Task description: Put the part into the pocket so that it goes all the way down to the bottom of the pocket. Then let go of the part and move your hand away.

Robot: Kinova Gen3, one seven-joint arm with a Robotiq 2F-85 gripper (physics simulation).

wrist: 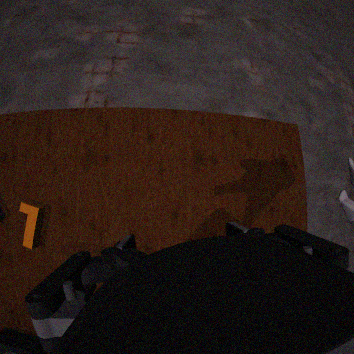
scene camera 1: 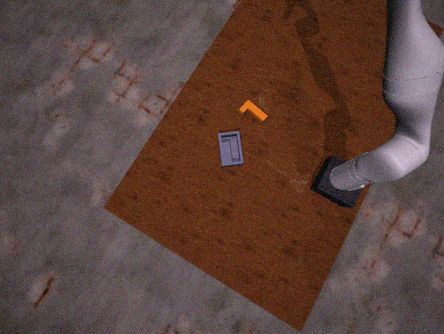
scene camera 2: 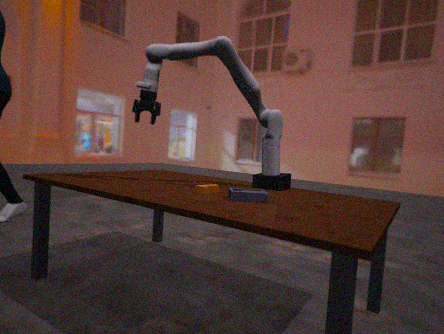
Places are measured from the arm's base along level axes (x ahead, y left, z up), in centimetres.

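Pixels of known places: gripper, fingertip midpoint: (wrist: pixel 181 239) (scene camera 2: pixel 144 123); arm's base, link origin: (scene camera 1: pixel 341 178) (scene camera 2: pixel 270 174).
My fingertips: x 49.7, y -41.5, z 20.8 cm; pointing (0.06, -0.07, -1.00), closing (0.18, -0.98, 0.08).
For each thing: its top centre in the pictures, then the offset to it from my fingertips. Level surfaces: height alone.
- orange L-shaped piece, top centre: (wrist: pixel 25 225) (scene camera 2: pixel 209 185) (scene camera 1: pixel 253 112) dy +36.3, dx -6.7, dz -24.9 cm
- grey-blue block, top centre: (scene camera 2: pixel 248 190) (scene camera 1: pixel 230 148) dy +54.7, dx -7.4, dz -24.3 cm
- brown table, surface height: dz -27.9 cm
The part, an orange L-shaped piece (scene camera 1: pixel 257 111) (scene camera 2: pixel 207 188) (wrist: pixel 31 227), lies flat on the table, apart from the block. The grey-blue block (scene camera 1: pixel 225 153) (scene camera 2: pixel 248 196) with the L-shaped pocket lies beside it; the pocket looks empty in scene camera 1. In the wrist view a dark sliver shows at the left edge, too little to identify. My gripper (scene camera 2: pixel 145 121) (wrist: pixel 181 239) is open and empty, pointing down high above the table, off to the left of the part in scene camera 2. The gripper does not show in scene camera 1.
The brown table (scene camera 1: pixel 175 200) (scene camera 2: pixel 325 220) (wrist: pixel 150 150) carries the black robot base (scene camera 1: pixel 324 176) (scene camera 2: pixel 271 182). The arm reaches out from it high over the table. A person (scene camera 2: pixel 4 85) stands beyond the table at the left edge of scene camera 2; a white shoe (wrist: pixel 346 201) shows in the wrist view.
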